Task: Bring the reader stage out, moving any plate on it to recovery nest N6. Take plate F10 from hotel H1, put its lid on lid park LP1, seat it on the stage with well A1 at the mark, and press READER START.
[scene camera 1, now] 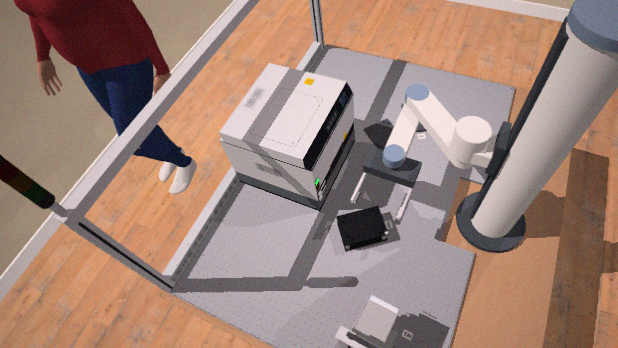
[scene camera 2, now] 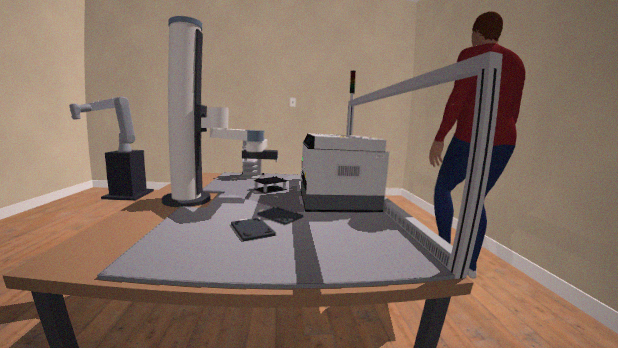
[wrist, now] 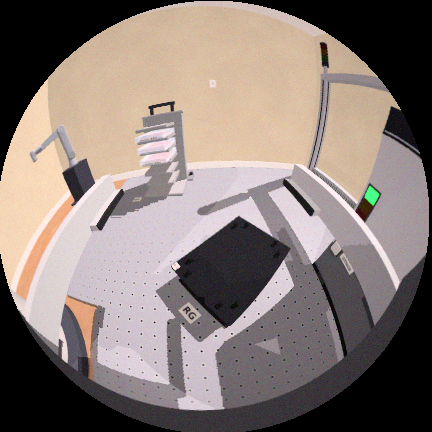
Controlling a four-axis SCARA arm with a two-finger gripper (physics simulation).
The gripper (scene camera 1: 374, 209) carries nothing. Further things: a plate reader (wrist: 386, 204).
The gripper shows as well in the wrist view (wrist: 202, 172).
